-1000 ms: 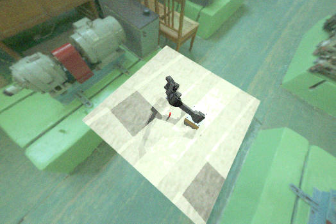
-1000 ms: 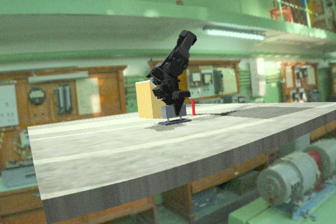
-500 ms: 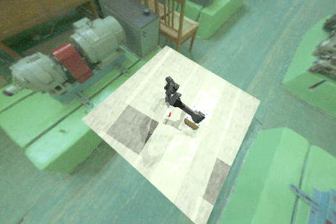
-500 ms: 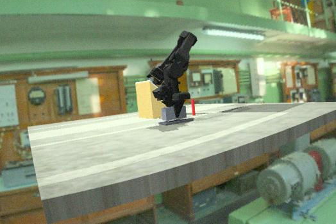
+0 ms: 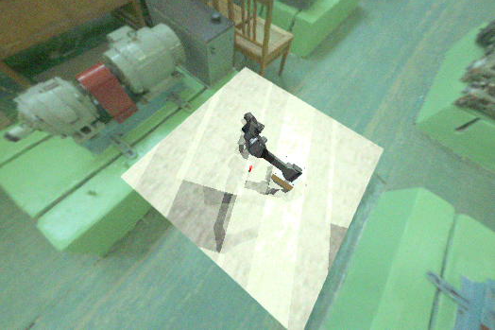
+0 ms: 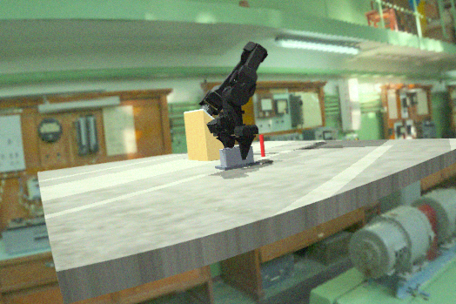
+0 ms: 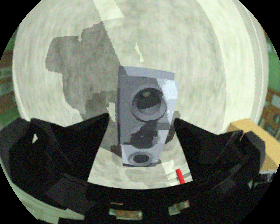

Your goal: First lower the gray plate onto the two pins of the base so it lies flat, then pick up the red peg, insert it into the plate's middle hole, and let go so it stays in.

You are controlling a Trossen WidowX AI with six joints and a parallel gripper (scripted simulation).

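My gripper tip is 2 cm below the gray plate. From my gripper tip the other things lie so: red peg 19 cm to the left, 11 cm behind, 2 cm above; then dark base 1 cm below.
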